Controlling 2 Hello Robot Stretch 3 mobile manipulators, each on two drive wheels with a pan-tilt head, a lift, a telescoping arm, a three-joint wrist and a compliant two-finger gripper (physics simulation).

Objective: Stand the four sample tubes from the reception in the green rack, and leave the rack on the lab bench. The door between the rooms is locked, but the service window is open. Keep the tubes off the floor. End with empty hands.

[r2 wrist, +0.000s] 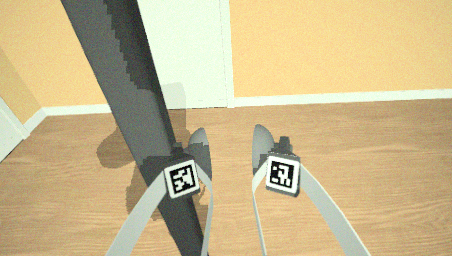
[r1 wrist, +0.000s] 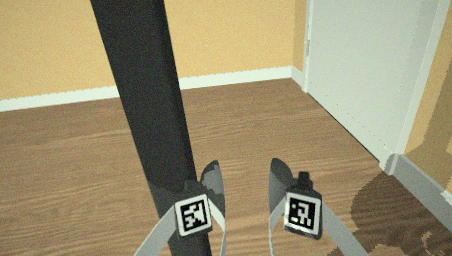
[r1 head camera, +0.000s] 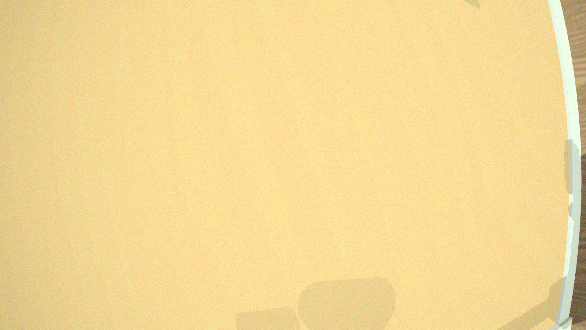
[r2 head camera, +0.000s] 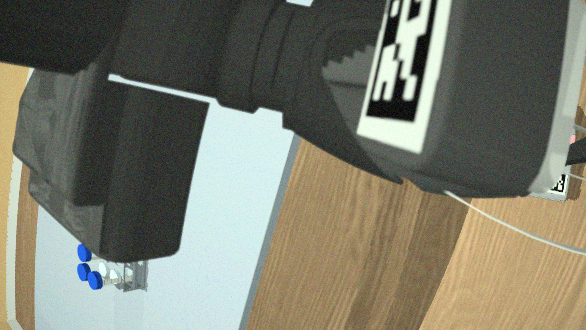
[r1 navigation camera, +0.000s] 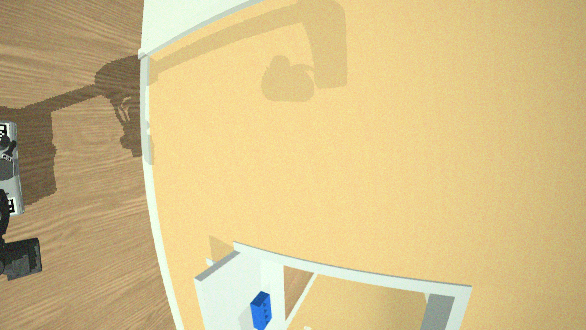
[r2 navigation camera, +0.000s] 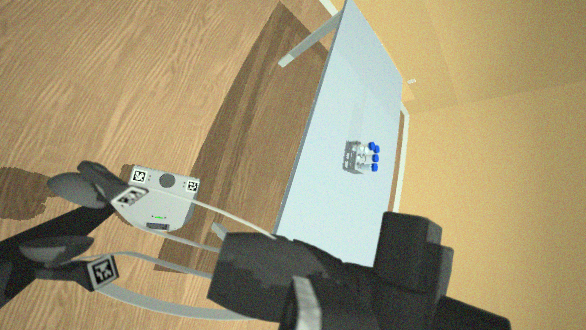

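Observation:
Several blue-capped tubes point(r2 head camera: 95, 280) point(r2 navigation camera: 375, 158) stand close together in a clear grey holder point(r2 head camera: 142, 275) point(r2 navigation camera: 351, 157) on a pale blue table point(r2 head camera: 220, 220) point(r2 navigation camera: 310, 200). In the r2 head view a dark wrist part hides some of this group. The r2 gripper point(r2 navigation camera: 67, 220) point(r2 wrist: 230, 150) is open and empty, beyond the table's front edge, away from the tubes. The r1 gripper point(r1 wrist: 247, 175) is open and empty above the wood floor. The service window point(r1 navigation camera: 380, 272) shows in the r1 navigation view. The green rack does not show in any view.
A blue block point(r1 navigation camera: 261, 311) is at the white panel point(r1 navigation camera: 227, 285) of the window. White doors point(r1 wrist: 370, 65) point(r2 wrist: 185, 50) show in both wrist views. A table leg point(r2 navigation camera: 310, 42) reaches outward in the r2 navigation view. The r2 base point(r2 navigation camera: 160, 200) is beside the table.

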